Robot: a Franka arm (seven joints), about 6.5 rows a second.
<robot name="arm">
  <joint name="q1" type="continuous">
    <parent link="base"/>
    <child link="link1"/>
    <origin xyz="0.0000 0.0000 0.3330" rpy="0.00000 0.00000 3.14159"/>
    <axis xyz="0 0 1"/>
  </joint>
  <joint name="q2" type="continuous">
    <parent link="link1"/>
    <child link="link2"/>
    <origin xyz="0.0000 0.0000 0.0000" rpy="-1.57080 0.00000 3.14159"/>
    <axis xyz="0 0 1"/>
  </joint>
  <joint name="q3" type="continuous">
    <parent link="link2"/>
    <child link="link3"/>
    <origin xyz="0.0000 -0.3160 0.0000" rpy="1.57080 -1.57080 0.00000"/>
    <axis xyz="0 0 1"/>
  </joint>
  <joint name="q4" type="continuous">
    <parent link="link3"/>
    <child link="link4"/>
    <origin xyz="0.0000 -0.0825 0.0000" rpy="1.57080 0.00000 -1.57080"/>
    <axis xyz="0 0 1"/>
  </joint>
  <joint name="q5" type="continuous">
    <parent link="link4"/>
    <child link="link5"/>
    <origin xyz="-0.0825 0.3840 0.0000" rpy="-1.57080 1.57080 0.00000"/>
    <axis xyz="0 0 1"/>
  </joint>
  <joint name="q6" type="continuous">
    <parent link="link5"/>
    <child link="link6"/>
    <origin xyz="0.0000 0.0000 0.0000" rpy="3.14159 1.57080 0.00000"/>
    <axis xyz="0 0 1"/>
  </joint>
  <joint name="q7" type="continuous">
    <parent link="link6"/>
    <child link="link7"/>
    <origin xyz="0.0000 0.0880 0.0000" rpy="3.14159 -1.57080 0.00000"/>
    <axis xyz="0 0 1"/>
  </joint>
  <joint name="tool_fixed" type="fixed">
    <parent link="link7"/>
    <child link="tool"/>
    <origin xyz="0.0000 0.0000 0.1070" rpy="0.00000 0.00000 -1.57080"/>
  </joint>
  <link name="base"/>
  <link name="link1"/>
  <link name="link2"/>
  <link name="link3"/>
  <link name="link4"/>
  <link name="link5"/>
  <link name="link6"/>
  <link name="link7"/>
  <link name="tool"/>
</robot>
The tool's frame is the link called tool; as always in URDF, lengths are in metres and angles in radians. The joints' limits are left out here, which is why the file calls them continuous.
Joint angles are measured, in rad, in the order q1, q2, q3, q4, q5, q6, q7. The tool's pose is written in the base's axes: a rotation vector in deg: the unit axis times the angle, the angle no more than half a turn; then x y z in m. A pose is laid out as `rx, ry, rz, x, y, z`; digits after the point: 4 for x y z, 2 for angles.
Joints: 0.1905 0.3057 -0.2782 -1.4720 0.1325 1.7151 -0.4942
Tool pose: -173.11, -34.57, 3.09, 0.6461, -0.0221, 0.5054
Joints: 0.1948 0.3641 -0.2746 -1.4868 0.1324 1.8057 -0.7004
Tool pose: -169.63, -52.78, 1.51, 0.6633, -0.0173, 0.4685
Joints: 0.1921 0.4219 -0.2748 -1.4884 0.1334 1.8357 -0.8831
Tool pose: -164.23, -67.64, 3.94, 0.6730, -0.0183, 0.4325
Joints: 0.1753 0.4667 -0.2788 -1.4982 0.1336 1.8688 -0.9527
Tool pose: -162.60, -71.49, 5.90, 0.6782, -0.0321, 0.4013
